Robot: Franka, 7 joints.
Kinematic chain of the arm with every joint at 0, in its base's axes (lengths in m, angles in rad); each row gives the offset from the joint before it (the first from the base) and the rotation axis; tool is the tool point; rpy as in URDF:
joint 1: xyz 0 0 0.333 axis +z
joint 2: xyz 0 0 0 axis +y
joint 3: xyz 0 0 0.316 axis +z
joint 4: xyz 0.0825 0 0 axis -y
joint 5: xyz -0.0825 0 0.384 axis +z
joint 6: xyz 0 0 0 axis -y
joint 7: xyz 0.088 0 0 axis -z
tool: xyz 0 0 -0.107 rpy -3.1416 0 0
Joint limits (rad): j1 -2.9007..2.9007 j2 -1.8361..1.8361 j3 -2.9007..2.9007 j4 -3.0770..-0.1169 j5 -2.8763..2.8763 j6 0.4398..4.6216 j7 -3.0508..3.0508
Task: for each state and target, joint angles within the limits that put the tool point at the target. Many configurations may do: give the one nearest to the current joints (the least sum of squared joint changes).
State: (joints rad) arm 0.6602 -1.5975 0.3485 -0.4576 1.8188 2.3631 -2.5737
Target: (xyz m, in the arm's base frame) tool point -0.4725 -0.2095 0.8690
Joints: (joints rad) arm 0.7321 -1.6482 0.2813 -1.4714 1.8323 2.4920 -2.5737
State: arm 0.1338 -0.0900 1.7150 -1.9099 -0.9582 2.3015 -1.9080
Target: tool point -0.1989 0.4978 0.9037
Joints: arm 0.1729 0.1286 1.9131 -1.2595 -0.9613 2.4173 -1.9080
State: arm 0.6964 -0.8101 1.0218 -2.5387 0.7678 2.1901 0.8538
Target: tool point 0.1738 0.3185 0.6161
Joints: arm 0.3796 -0.9238 0.4996 -2.4763 0.7517 2.3020 0.8538
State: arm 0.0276 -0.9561 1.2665 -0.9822 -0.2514 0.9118 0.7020
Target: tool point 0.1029 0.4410 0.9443
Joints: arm -0.5302 -0.4893 1.2611 -0.8908 -0.2847 1.6127 0.7020
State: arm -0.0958 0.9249 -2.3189 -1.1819 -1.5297 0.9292 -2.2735
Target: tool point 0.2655 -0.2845 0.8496
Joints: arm -0.0586 1.1415 -2.1778 -1.3158 -1.4407 0.7611 -2.2735
